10 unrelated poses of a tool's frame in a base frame.
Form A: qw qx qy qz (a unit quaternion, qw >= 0); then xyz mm.
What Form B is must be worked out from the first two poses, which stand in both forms.
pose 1, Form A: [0.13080 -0.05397 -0.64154 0.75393 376.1 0.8 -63.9]
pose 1, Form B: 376.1 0.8 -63.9; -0.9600 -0.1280 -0.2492; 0.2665 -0.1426 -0.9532; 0.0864 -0.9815 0.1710
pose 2, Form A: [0.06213 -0.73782 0.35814 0.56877 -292.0 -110.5 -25.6]
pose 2, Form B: -292.0 -110.5 -25.6; 0.0965 -0.5992 -0.7948; -0.4578 -0.7358 0.4991; -0.8838 0.3157 -0.3453
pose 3, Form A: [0.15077 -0.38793 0.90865 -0.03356 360.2 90.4 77.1]
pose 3, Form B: 360.2 90.4 77.1; -0.6536 -0.6949 0.3000; -0.7151 0.6968 0.0560; -0.2480 -0.1780 -0.9523
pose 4, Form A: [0.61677 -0.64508 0.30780 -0.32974 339.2 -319.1 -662.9]
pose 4, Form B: 339.2 -319.1 -662.9; 0.5931 0.0096 0.8051; -0.8039 -0.0497 0.5927; 0.0457 -0.9987 -0.0217
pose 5, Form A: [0.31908 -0.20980 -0.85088 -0.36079 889.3 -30.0 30.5]
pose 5, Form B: 889.3 -30.0 30.5; -0.7083 0.5873 -0.3916; 0.1268 0.6516 0.7479; 0.6944 0.4801 -0.5360
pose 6, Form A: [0.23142 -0.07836 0.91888 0.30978 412.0 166.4 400.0]
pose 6, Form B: 412.0 166.4 400.0; -0.8806 -0.2874 0.3767; -0.0006 0.7958 0.6056; -0.4738 0.5330 -0.7010
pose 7, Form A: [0.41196 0.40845 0.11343 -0.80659 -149.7 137.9 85.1]
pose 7, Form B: -149.7 137.9 85.1; -0.3269 0.7572 -0.5654; -0.5719 -0.6348 -0.5195; -0.7524 0.1535 0.6406
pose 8, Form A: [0.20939 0.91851 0.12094 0.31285 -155.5 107.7 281.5]
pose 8, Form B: -155.5 107.7 281.5; 0.7750 0.0912 0.6254; 0.3532 -0.8831 -0.3090; 0.5241 0.4603 -0.7166
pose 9, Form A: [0.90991 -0.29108 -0.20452 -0.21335 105.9 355.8 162.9]
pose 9, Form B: 105.9 355.8 162.9; 0.8253 0.5073 -0.2480; -0.2692 0.7395 0.6170; 0.4964 -0.4424 0.7469
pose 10, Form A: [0.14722 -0.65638 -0.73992 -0.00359 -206.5 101.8 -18.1]
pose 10, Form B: -206.5 101.8 -18.1; -0.0950 0.9724 -0.2131; 0.9703 0.1383 0.1986; 0.2226 -0.1880 -0.9566
